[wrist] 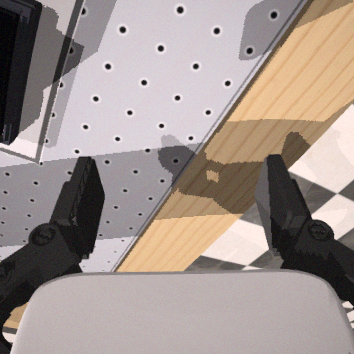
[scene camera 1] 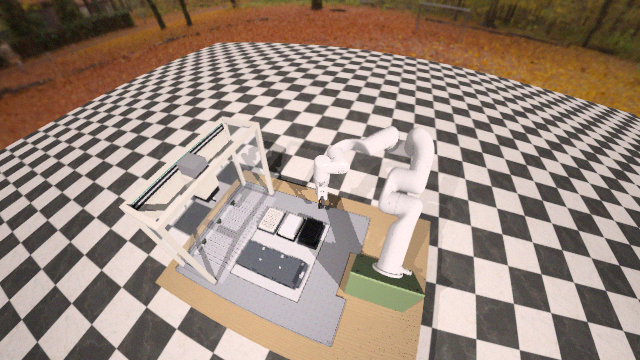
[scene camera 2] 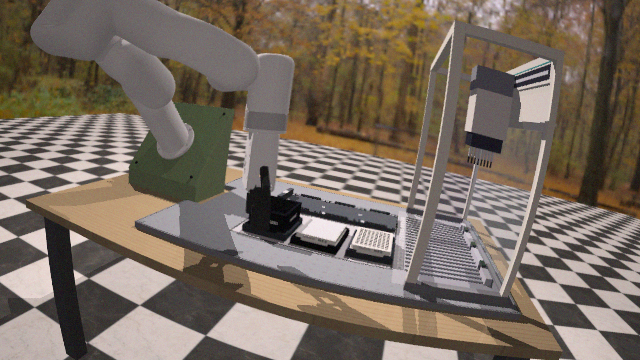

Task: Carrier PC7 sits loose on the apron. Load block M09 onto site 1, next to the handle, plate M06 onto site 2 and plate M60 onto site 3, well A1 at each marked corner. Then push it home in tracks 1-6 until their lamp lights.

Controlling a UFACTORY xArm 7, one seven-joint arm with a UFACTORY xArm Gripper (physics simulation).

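My gripper is open and empty, over the deck's edge beside the black block. The black block stands on its holder, partly behind my fingers in scene camera 2. A plain white plate and a pale plate with a grid of wells sit in line with it. The dark carrier lies on the white apron, apart from the ribbed tracks. Labels, corner marks and the lamp are too small to read.
A cream gantry frame stands over the tracks, with a grey pipetting head hanging in it. The green arm base stands beside the grey perforated deck.
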